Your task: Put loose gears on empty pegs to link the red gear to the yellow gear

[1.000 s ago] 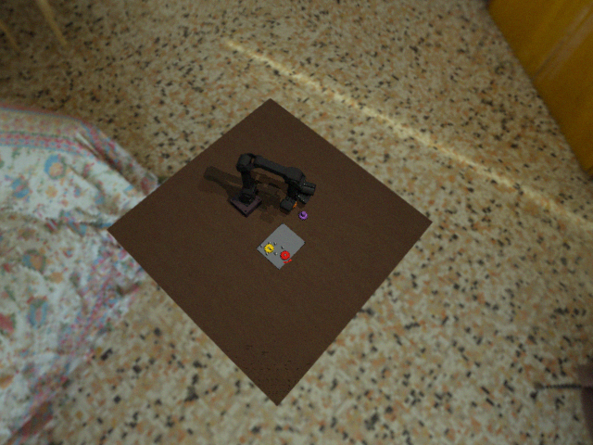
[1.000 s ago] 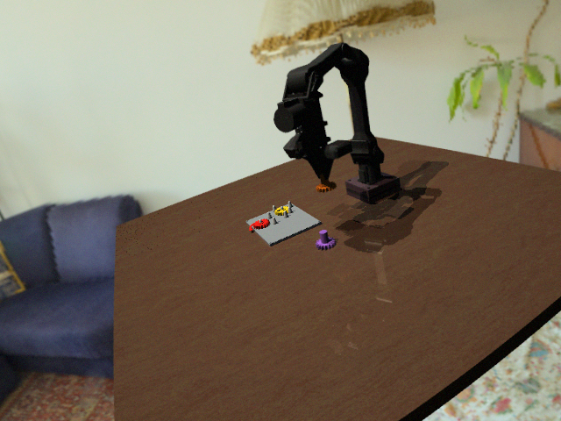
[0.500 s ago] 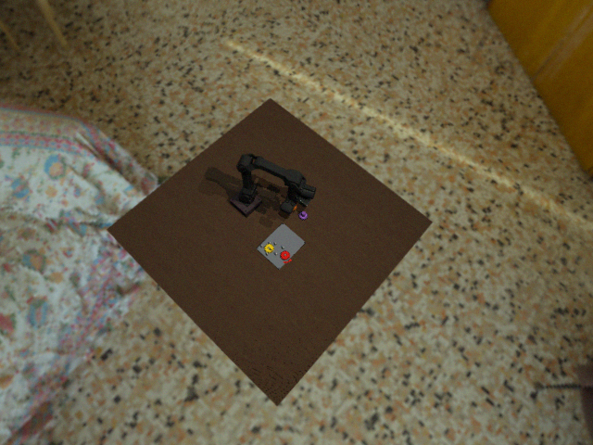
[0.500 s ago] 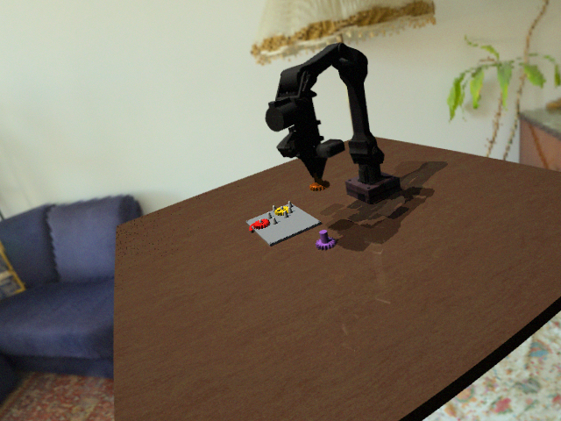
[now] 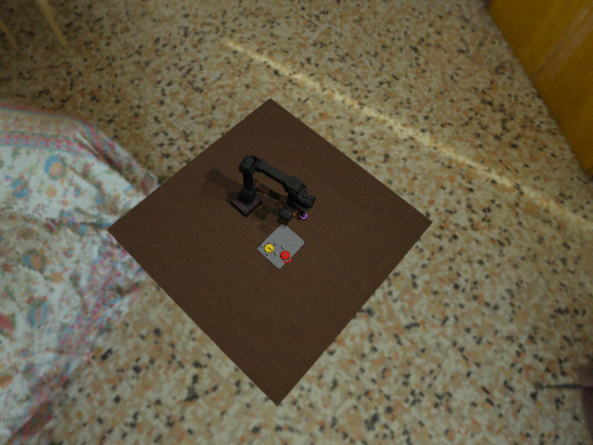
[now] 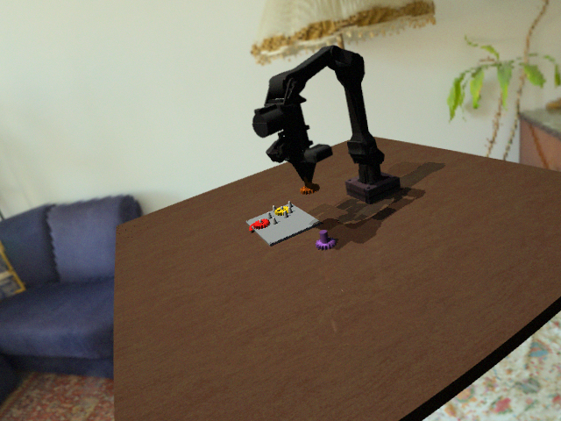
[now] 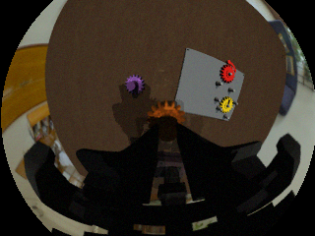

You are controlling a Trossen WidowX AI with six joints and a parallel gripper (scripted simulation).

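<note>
Right now my gripper tip is 100 mm short of the red gear, 170 mm to the left of it and 140 mm above it. Also, from my gripper tip: orange gear (10 mm below); purple gear (30 mm ahead, 80 mm to the left, 140 mm below); yellow gear (10 mm ahead, 200 mm to the right, 140 mm below).
</note>
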